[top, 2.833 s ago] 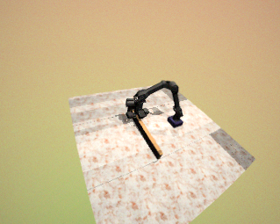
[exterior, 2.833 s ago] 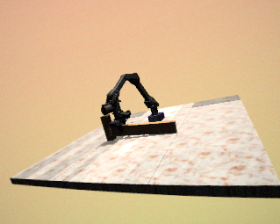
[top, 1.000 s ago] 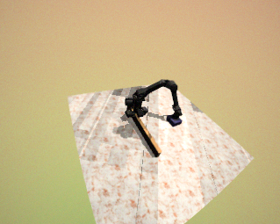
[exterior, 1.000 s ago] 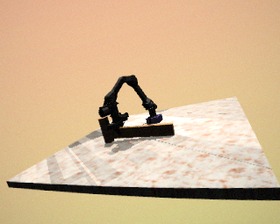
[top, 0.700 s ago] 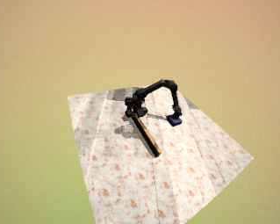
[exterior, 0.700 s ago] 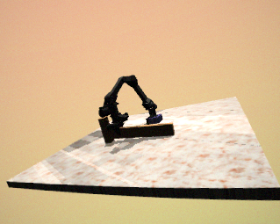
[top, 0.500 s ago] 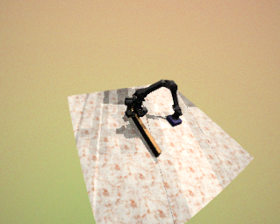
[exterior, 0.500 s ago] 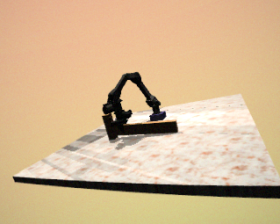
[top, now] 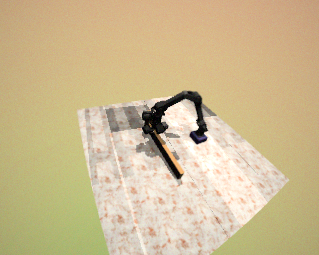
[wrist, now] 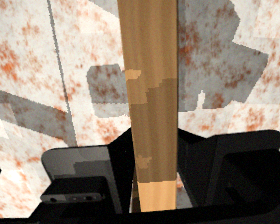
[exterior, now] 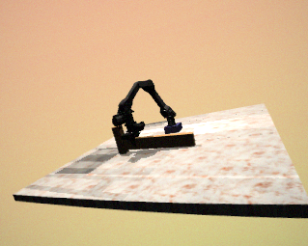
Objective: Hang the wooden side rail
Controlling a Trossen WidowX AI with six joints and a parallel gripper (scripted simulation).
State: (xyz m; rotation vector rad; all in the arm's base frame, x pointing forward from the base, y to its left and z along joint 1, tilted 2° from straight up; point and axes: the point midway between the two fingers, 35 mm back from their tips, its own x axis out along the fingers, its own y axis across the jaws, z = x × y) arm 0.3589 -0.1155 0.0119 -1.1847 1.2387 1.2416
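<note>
My gripper tip is 100 mm to the left of the headboard post and 50 mm below it.
</note>
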